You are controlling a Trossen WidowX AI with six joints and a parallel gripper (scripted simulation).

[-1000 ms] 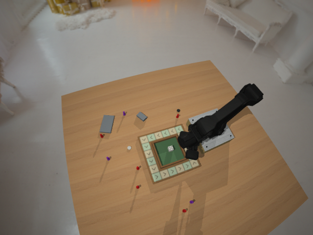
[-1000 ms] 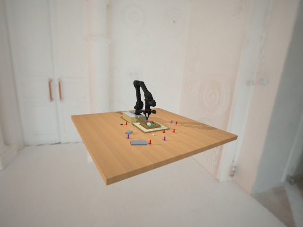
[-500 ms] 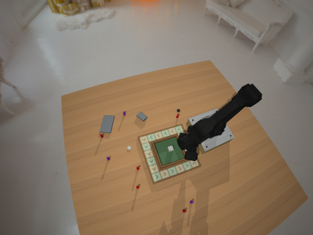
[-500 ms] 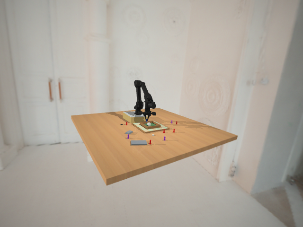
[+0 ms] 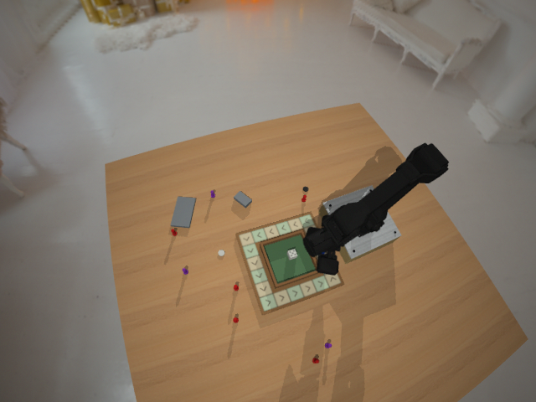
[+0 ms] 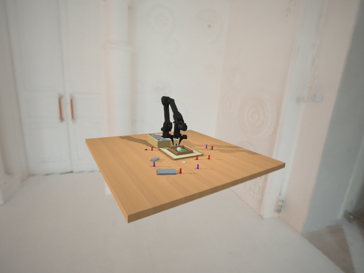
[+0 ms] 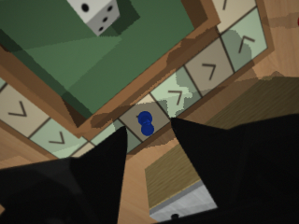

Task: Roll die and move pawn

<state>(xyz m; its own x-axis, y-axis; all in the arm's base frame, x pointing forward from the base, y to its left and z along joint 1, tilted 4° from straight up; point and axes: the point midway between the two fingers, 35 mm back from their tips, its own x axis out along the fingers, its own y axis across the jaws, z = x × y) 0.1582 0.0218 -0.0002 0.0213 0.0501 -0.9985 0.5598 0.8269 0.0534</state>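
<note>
The blue pawn is right at my gripper tip. From my gripper tip the other things lie so: white die 100 mm ahead, 40 mm to the right; green dice tray 110 mm ahead, 30 mm to the right, 20 mm below; black disc 260 mm to the right, 70 mm behind, 30 mm below.
</note>
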